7 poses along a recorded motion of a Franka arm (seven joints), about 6.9 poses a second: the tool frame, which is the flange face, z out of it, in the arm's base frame.
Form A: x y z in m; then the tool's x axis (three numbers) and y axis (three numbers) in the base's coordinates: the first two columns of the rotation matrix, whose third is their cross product.
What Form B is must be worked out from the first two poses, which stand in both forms.
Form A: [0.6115, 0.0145, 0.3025, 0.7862, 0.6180, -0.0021, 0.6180, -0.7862, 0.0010]
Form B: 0.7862, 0.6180, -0.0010, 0.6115; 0.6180, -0.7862, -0.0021, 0.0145; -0.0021, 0.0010, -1.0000, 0.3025; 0, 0, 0, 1
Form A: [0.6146, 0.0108, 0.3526, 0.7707, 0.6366, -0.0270, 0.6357, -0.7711, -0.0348]
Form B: 0.7707, 0.6357, -0.0430, 0.6146; 0.6366, -0.7711, 0.0097, 0.0108; -0.0270, -0.0348, -0.9990, 0.3526; 0, 0, 0, 1
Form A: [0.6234, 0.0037, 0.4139, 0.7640, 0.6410, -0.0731, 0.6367, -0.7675, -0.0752]
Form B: 0.7640, 0.6367, -0.1043, 0.6234; 0.6410, -0.7675, 0.0109, 0.0037; -0.0731, -0.0752, -0.9945, 0.4139; 0, 0, 0, 1
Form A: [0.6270, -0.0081, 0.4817, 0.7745, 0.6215, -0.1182, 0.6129, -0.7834, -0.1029]
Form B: 0.7745, 0.6129, -0.1566, 0.6270; 0.6215, -0.7834, 0.0073, -0.0081; -0.1182, -0.1029, -0.9877, 0.4817; 0, 0, 0, 1
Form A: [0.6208, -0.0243, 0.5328, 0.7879, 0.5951, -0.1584, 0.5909, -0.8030, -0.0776]
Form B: 0.7879, 0.5909, -0.1734, 0.6208; 0.5951, -0.8030, -0.0325, -0.0243; -0.1584, -0.0776, -0.9843, 0.5328; 0, 0, 0, 1
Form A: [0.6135, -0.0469, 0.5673, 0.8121, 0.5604, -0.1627, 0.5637, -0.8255, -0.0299]
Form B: 0.8121, 0.5637, -0.1511, 0.6135; 0.5604, -0.8255, -0.0674, -0.0469; -0.1627, -0.0299, -0.9863, 0.5673; 0, 0, 0, 1
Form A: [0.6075, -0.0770, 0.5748, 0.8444, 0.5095, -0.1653, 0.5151, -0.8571, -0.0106]
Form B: 0.8444, 0.5151, -0.1471, 0.6075; 0.5095, -0.8571, -0.0762, -0.0770; -0.1653, -0.0106, -0.9862, 0.5748; 0, 0, 0, 1
